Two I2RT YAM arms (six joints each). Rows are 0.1 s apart.
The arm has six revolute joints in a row. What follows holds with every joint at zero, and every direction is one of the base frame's. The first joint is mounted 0.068 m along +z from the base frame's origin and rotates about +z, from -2.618 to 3.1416 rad. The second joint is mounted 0.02 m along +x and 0.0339 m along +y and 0.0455 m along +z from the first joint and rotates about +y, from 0 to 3.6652 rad. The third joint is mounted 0.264 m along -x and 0.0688 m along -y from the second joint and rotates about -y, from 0 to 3.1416 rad. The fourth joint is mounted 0.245 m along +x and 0.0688 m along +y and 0.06 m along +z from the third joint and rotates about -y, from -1.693 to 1.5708 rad. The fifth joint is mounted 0.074 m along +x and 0.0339 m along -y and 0.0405 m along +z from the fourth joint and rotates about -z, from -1.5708 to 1.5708 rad. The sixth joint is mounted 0.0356 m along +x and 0.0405 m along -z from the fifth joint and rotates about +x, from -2.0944 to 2.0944 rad. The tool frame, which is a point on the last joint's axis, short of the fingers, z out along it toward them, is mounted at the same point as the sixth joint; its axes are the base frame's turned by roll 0, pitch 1.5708 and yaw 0 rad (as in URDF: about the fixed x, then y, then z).
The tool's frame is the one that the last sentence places.
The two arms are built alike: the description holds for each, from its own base.
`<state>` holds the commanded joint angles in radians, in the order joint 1, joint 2, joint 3, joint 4, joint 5, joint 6, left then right.
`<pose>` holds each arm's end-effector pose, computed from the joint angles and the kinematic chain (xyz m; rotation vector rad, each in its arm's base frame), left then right.
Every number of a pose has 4 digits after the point. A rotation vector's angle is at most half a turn.
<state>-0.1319 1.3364 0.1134 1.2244 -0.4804 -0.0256 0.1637 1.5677 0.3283 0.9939 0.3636 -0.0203</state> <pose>0.2046 -0.0105 0.1605 -0.2934 1.5476 0.2530 0.2583 0.0298 0.1393 0.0911 1.8034 -0.2278</pose>
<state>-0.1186 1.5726 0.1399 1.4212 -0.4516 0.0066 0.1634 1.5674 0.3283 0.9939 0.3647 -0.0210</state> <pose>0.2200 -0.0106 0.1419 -0.2540 1.5671 0.2694 0.2583 0.0297 0.1394 0.0916 1.8031 -0.2295</pose>
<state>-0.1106 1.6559 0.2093 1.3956 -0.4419 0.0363 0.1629 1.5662 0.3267 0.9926 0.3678 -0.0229</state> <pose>0.2386 -0.0112 0.1355 -0.2217 1.6100 0.3007 0.2578 0.0294 0.1391 0.0922 1.8047 -0.2343</pose>
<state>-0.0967 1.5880 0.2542 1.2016 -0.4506 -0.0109 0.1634 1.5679 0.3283 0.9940 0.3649 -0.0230</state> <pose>0.2459 -0.0083 0.1394 -0.2626 1.6784 0.3027 0.2583 0.0297 0.1392 0.0899 1.8037 -0.2311</pose>
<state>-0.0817 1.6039 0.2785 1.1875 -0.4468 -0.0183 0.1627 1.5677 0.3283 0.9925 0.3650 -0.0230</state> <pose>0.2520 -0.0052 0.1397 -0.2776 1.6817 0.3066 0.2583 0.0295 0.1391 0.0903 1.8049 -0.2320</pose>
